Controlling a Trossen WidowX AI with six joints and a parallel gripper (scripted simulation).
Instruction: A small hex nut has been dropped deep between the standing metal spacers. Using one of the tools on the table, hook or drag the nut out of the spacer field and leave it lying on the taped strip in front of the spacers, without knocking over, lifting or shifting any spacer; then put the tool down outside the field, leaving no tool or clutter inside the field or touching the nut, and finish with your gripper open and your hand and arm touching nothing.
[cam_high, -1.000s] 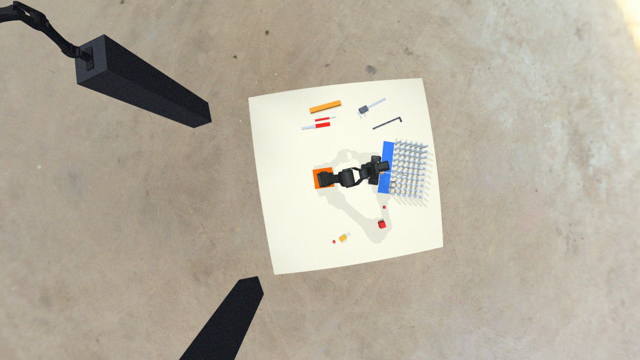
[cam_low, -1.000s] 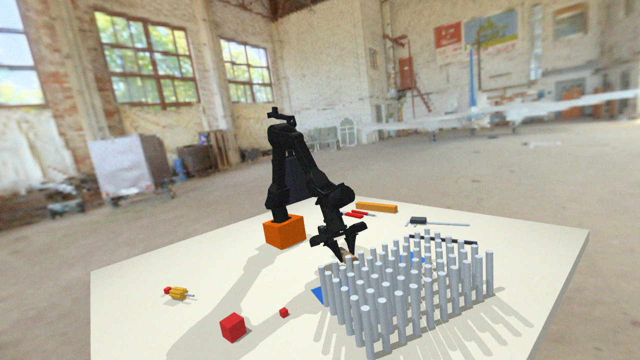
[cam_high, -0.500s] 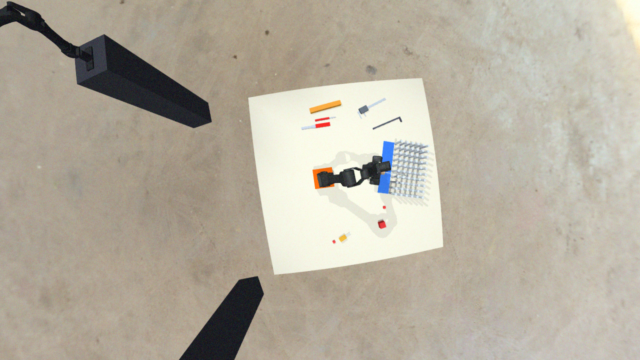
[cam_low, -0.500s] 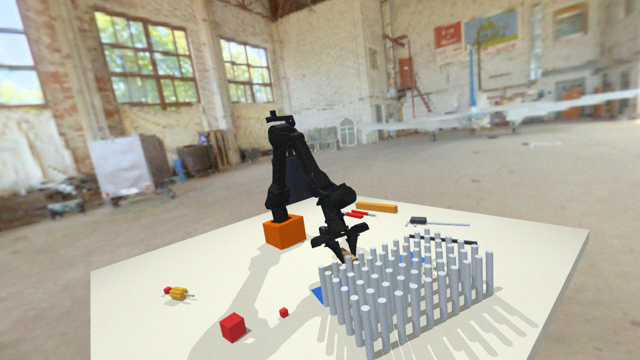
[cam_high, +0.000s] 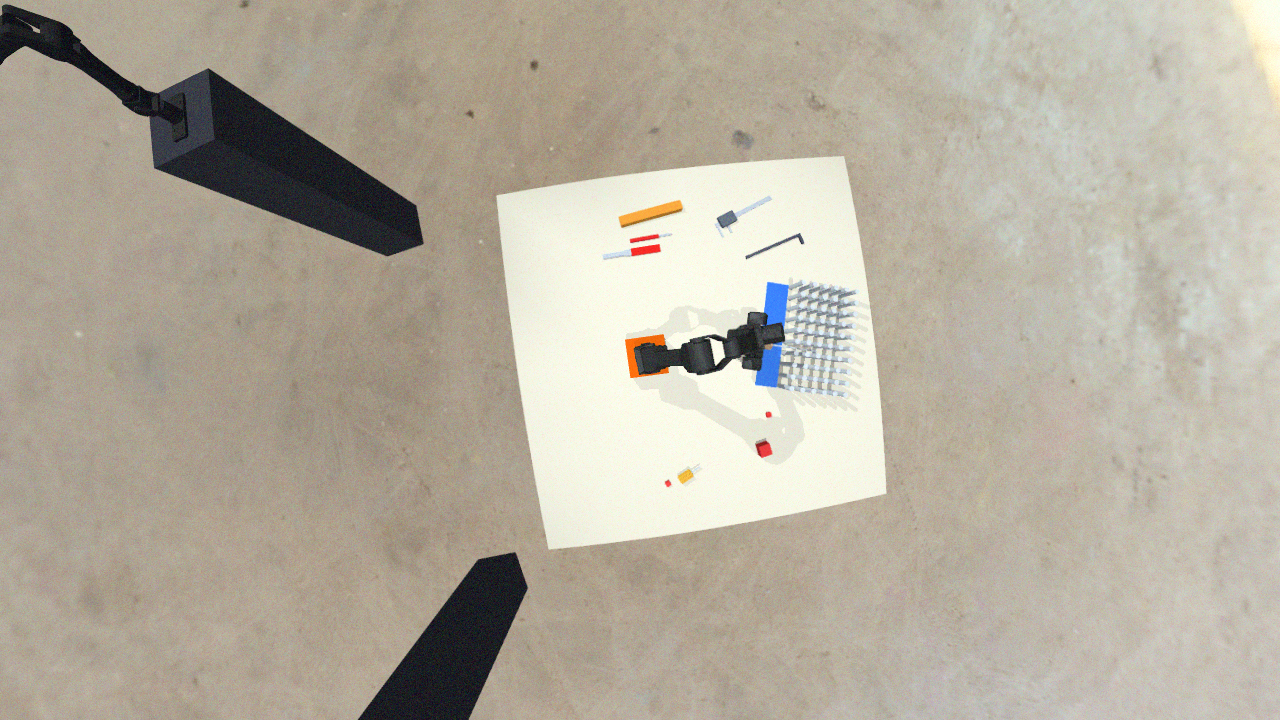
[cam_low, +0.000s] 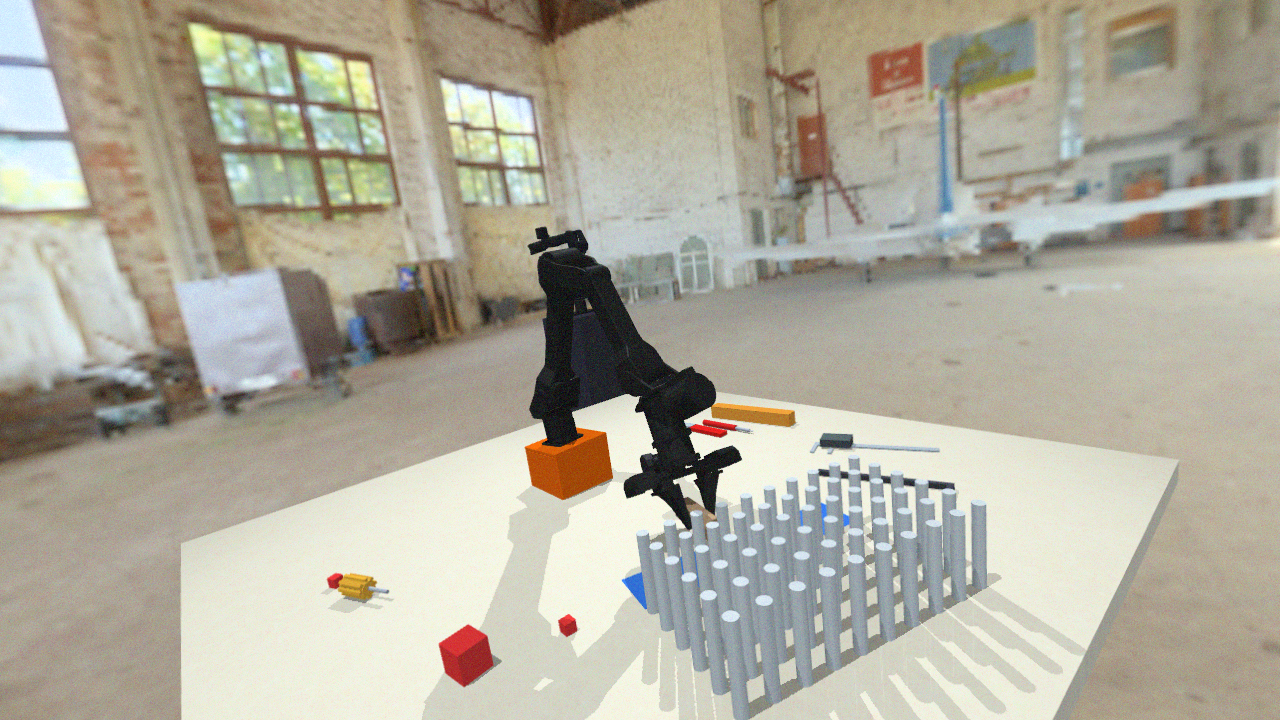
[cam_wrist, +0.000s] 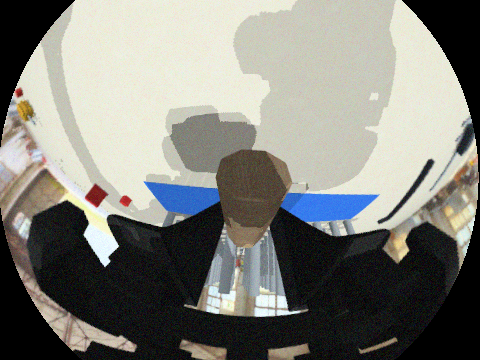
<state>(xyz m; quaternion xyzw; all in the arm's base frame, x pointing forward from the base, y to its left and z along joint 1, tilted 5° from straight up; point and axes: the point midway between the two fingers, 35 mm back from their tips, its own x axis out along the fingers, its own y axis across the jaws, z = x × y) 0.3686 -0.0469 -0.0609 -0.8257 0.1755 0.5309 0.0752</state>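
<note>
Now: gripper tip 60 mm short of the blue taped strip, 20 mm to the right of it and 30 mm above it. Also, from my gripper tip: small yellow screwdriver 350 mm behind, 380 mm to the right, 10 mm below; then orange bar 250 mm behind, 530 mm to the left, 10 mm below.
</note>
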